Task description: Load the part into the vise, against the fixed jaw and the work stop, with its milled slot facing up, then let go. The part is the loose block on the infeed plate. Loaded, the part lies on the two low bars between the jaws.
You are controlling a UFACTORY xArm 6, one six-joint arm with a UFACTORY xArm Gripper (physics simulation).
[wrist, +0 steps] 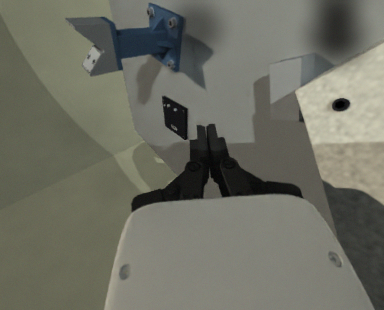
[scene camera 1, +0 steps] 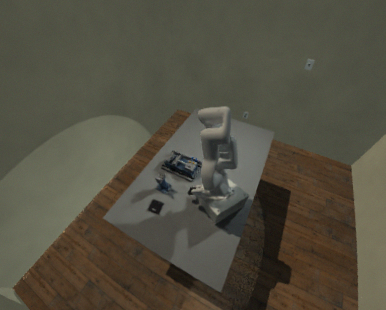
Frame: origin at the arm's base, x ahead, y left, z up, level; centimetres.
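Seen in the pictures: gripper, fingertip midpoint: (wrist: 205, 136) (scene camera 1: 188, 192).
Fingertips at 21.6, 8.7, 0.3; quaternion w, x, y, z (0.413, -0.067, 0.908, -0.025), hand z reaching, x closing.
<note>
Offsets run from my fingertips to a thing's top centre, as dx, dy, dz. "spot": to the spot under its first point. Level surfaces: height alone.
The vise @[+18.8, -26.3, -3.3] (scene camera 1: 182, 165) is a blue and grey assembly on the table, beyond the blue stand; its jaws, bars and work stop are too small to tell apart, and I cannot tell whether the part lies in it. A small dark plate @[+21.1, +14.1, -12.4] (scene camera 1: 156, 206) (wrist: 175, 118), seemingly the infeed plate, lies flat on the table with small light marks on it. No loose block shows on it. My gripper (scene camera 1: 191, 190) (wrist: 205, 136) is shut and empty, close to the arm's base and apart from the plate and the vise. The vise does not show in the wrist view.
A blue stand (scene camera 1: 163, 183) (wrist: 137, 41) with a grey V-shaped head stands between the dark plate and the vise. A small white piece @[spot: +23.7, -1.4, +1.6] (wrist: 92, 59) with two dark spots sits in the V. The arm's pale base (scene camera 1: 222, 204) is on the table @[dz -13.2] (scene camera 1: 200, 252), right of the plate.
</note>
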